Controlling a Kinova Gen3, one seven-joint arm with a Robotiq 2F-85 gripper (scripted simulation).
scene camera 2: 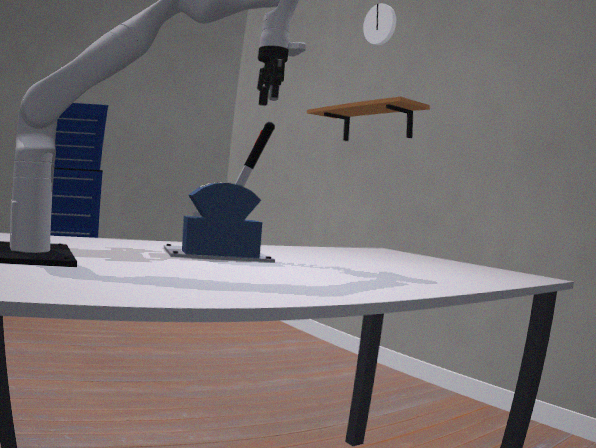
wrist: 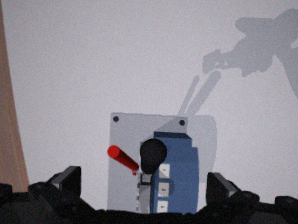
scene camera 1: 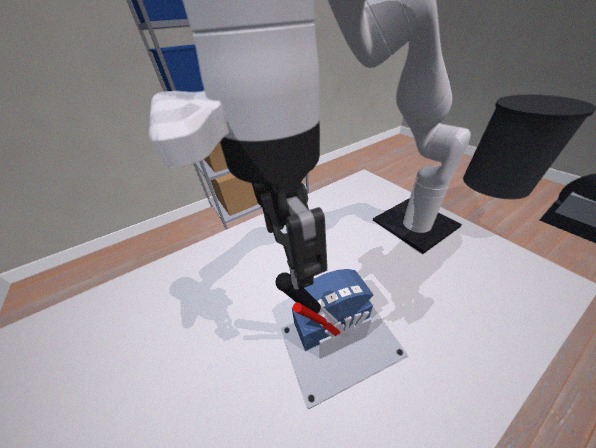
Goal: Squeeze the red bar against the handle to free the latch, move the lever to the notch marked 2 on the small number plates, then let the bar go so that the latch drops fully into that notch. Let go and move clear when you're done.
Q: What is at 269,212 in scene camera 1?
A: My gripper.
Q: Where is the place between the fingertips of my gripper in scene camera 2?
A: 267,102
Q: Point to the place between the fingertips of my gripper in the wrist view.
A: At 144,183
